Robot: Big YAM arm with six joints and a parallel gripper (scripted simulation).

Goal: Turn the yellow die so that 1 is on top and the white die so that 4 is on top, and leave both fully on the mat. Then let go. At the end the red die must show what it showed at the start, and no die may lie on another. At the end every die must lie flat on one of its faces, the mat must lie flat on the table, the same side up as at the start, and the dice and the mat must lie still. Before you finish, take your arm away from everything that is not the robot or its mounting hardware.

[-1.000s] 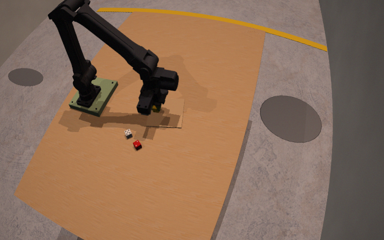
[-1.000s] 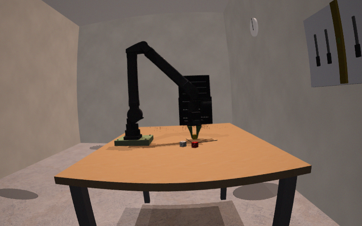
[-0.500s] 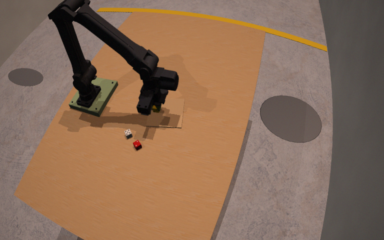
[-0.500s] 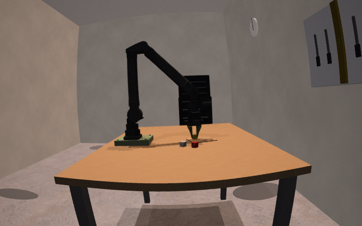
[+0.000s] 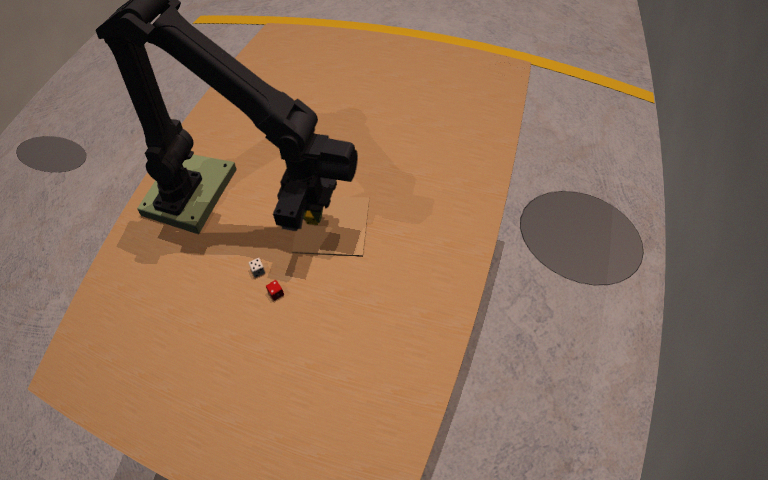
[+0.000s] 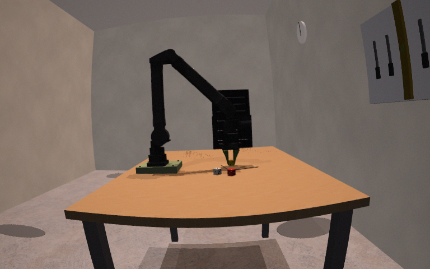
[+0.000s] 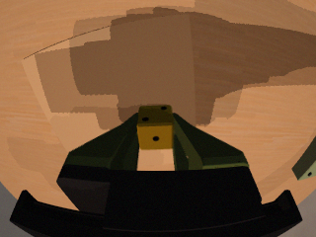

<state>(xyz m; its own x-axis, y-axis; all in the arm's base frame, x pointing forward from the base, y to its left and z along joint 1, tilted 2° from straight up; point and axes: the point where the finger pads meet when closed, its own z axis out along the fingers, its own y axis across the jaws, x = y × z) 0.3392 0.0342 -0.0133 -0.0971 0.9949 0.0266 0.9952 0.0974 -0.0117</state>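
Now: the yellow die right at my hand. The rest, counted from my hand: tan mat (40 mm ahead, 20 mm below); red die (10 mm behind, 180 mm to the right, 10 mm below); white die (60 mm behind, 140 mm to the right, 10 mm below).
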